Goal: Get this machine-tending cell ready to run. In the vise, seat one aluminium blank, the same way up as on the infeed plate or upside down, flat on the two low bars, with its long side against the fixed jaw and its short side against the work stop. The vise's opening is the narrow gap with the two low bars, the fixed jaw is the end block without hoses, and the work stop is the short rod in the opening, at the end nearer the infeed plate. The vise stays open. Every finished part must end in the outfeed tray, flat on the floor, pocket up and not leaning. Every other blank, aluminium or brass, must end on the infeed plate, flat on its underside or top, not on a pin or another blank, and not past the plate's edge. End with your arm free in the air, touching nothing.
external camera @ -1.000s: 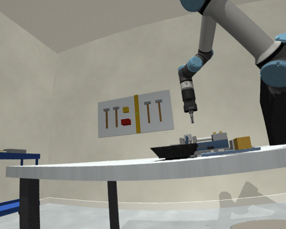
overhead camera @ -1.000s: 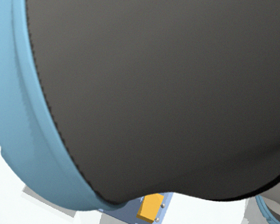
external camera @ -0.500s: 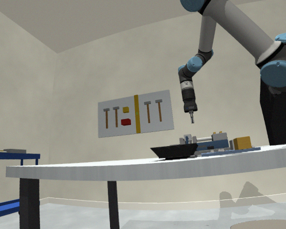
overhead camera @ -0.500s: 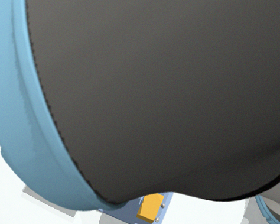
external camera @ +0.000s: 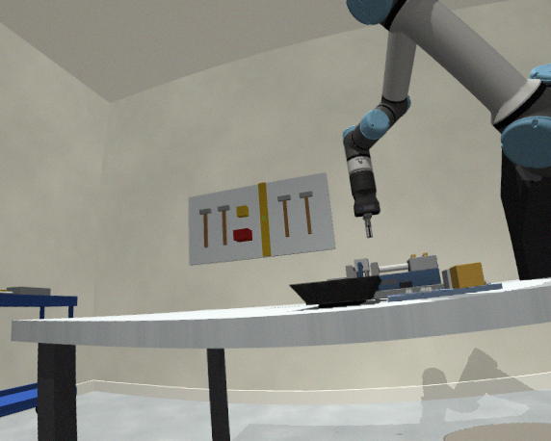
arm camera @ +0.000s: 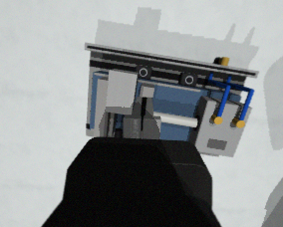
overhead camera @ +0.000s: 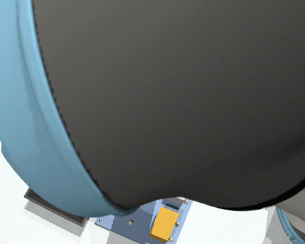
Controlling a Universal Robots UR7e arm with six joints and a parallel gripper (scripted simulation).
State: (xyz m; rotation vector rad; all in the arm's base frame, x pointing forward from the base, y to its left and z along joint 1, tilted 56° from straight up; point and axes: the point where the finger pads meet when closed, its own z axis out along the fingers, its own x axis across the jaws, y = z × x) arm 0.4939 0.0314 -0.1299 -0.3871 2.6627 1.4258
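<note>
Right now my hand is 40 mm past the blue base, 40 mm to the right of it and 160 mm above it. Also, from my hand: brass blank (210 mm behind, 370 mm to the left, 170 mm below).
</note>
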